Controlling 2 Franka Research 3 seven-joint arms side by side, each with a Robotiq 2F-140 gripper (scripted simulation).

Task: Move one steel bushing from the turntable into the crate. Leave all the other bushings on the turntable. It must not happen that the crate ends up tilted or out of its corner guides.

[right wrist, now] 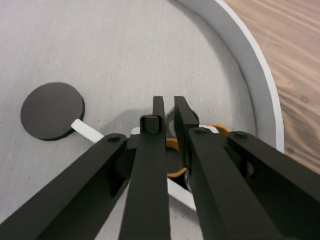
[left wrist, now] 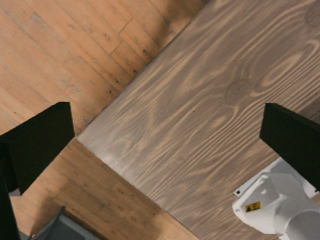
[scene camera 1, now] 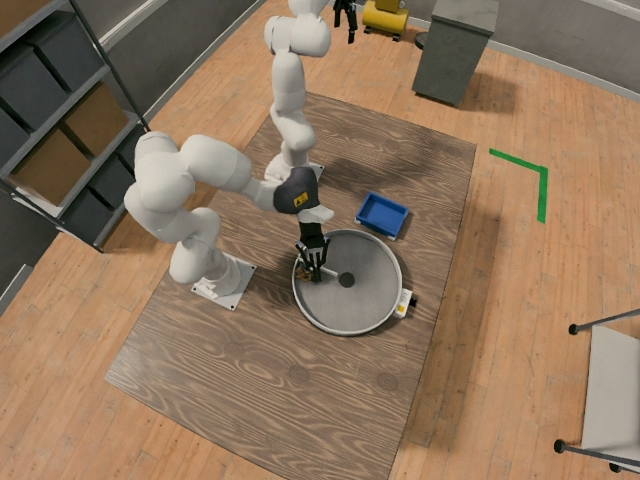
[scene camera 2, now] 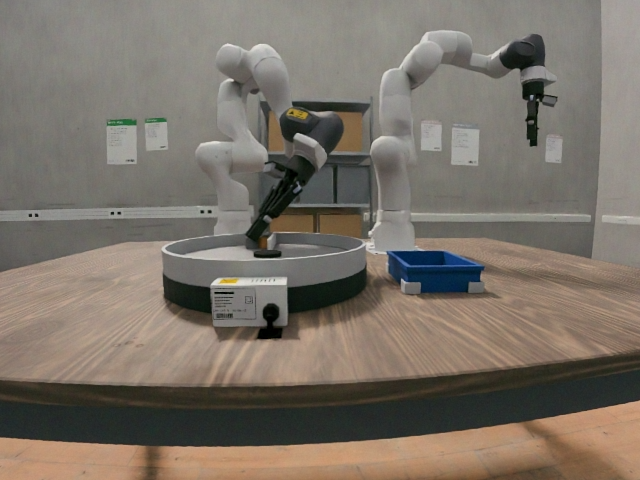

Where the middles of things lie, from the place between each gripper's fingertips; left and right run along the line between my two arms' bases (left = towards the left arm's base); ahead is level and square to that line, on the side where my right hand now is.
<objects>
My right gripper is now 390 mm to the right of the blue crate (scene camera 2: 433,279), 100 mm short of it and 80 mm above it. Also, from my right hand: turntable (scene camera 1: 363,293) (110 mm ahead, 50 mm to the left, 50 mm below).
Right now my left hand (scene camera 2: 532,142) is 560 mm to the left of the blue crate, 500 mm short of it and 390 mm above it. The rest, counted from my left hand: turntable 910 mm to the right, 510 mm ahead, 360 mm below.
</objects>
